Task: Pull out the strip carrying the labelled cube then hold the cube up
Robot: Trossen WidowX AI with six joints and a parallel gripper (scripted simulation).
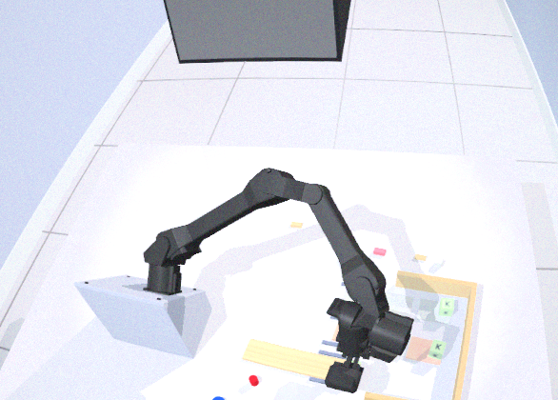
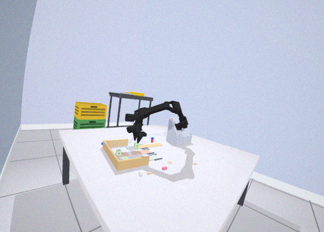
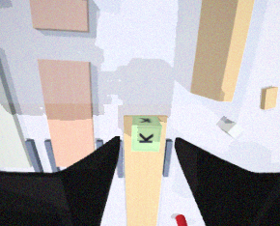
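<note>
The pale wooden strip is 120 mm behind my gripper tip, 10 mm to the left of it and 40 mm below it. Also, from my gripper tip: red peg 200 mm behind, 60 mm to the right, 40 mm below.
</note>
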